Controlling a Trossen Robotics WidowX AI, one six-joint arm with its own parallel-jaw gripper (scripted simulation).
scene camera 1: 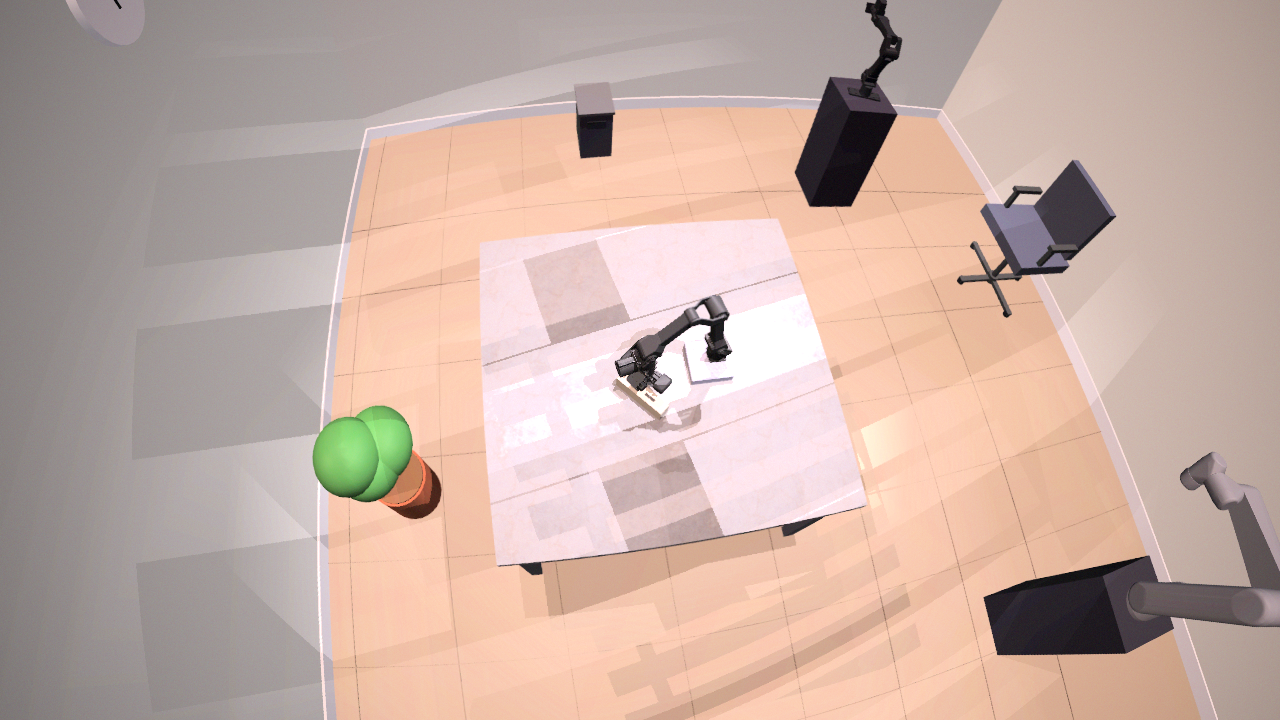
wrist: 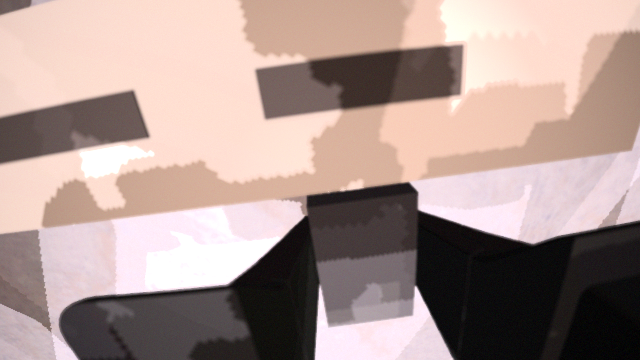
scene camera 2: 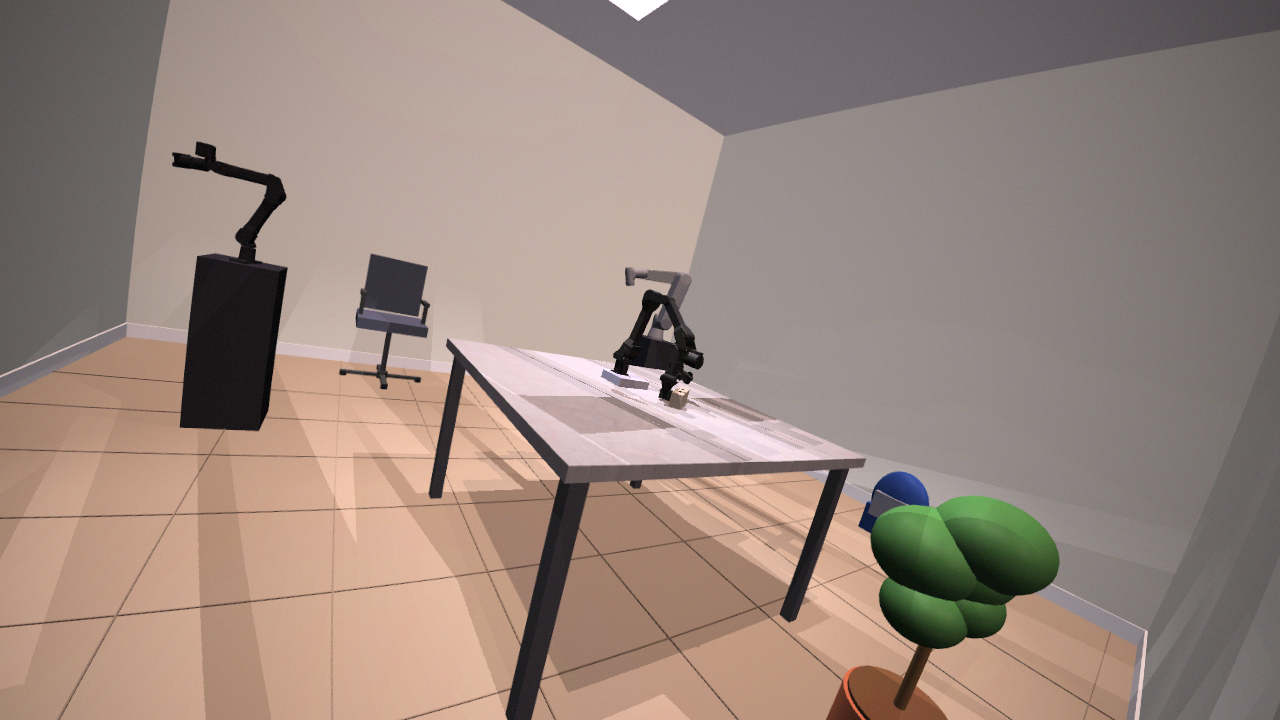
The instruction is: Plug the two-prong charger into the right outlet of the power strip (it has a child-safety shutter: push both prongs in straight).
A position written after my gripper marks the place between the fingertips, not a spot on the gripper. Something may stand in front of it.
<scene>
In view: my gripper (scene camera 1: 645, 379) and a two-prong charger (wrist: 365, 240).
My gripper also shows in the wrist view (wrist: 352, 220).
</scene>
